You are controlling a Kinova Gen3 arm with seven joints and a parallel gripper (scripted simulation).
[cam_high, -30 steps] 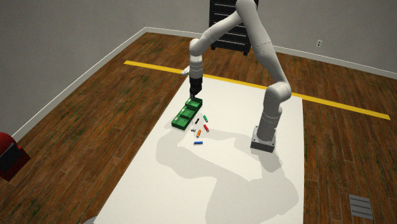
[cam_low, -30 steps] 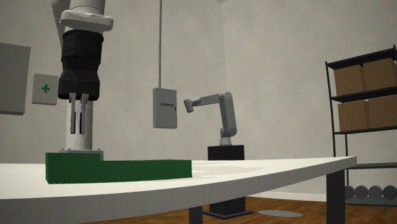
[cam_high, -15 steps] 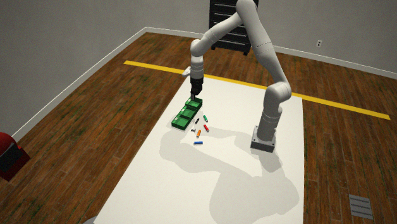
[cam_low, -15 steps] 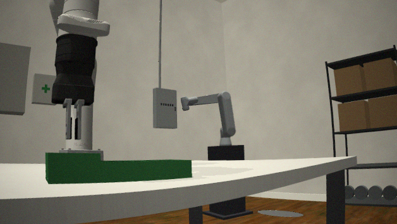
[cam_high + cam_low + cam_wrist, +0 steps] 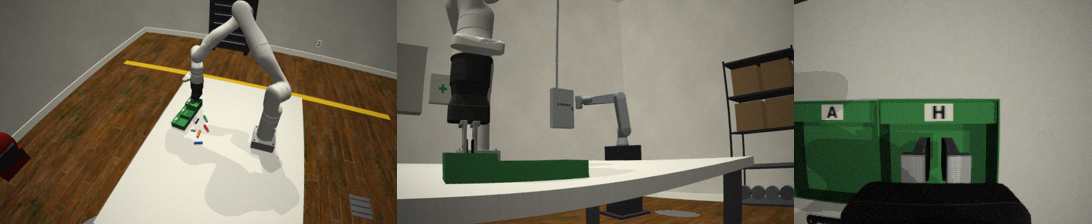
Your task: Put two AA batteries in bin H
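The green bin marked H is 1 cm behind my hand, 8 cm to the left of it and 3 cm below it. The rest, counted from my hand: green battery: 12 cm behind, 6 cm to the left, 4 cm below; pale piece: 10 cm behind, 18 cm to the left, 4 cm below; black battery: 8 cm behind, 10 cm to the left, 5 cm below.
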